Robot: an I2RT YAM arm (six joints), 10 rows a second.
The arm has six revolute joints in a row. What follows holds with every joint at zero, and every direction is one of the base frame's.
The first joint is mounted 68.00 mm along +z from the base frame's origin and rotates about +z.
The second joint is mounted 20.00 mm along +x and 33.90 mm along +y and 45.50 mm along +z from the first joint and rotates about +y.
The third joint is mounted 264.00 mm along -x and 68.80 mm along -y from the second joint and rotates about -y.
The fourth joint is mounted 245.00 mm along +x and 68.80 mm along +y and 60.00 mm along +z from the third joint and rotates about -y.
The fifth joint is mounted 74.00 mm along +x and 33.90 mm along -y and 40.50 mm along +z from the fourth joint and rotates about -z.
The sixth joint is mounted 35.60 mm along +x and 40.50 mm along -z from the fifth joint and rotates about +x.
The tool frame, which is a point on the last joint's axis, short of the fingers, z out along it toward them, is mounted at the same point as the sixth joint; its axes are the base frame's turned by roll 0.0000, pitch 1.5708 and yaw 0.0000 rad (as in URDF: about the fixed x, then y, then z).
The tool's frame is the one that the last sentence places.
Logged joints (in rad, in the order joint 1, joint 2, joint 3, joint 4, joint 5, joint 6), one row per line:
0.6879 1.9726 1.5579 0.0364 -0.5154 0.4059
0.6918 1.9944 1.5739 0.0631 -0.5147 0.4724
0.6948 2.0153 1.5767 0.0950 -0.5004 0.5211
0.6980 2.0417 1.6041 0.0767 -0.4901 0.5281
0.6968 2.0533 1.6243 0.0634 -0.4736 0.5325
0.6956 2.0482 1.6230 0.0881 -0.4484 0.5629
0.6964 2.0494 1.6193 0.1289 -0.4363 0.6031
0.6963 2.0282 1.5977 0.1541 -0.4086 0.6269
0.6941 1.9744 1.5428 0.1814 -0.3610 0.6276
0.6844 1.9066 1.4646 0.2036 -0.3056 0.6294
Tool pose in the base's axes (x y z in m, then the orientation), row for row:
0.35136 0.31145 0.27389 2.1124 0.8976 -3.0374
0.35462 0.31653 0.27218 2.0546 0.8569 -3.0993
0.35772 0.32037 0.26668 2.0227 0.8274 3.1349
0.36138 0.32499 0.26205 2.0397 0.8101 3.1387
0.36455 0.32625 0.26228 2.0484 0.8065 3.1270
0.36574 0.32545 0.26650 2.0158 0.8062 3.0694
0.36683 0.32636 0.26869 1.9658 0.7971 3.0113
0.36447 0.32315 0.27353 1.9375 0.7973 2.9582
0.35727 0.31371 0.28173 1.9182 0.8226 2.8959
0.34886 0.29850 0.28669 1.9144 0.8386 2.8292
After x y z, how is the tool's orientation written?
As angles about the fixed x, y, z axes (roll, pitch, yaw), in radians.
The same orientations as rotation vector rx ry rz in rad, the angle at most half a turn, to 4 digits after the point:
-0.6569 1.9960 1.1957
-0.6003 2.0087 1.2403
-0.5479 2.0195 1.2604
-0.5349 2.0425 1.2532
-0.5163 2.0503 1.2388
-0.4693 2.0340 1.2401
-0.4259 2.0132 1.2634
-0.3839 1.9956 1.2605
-0.3455 1.9649 1.2262
-0.2905 1.9488 1.1775

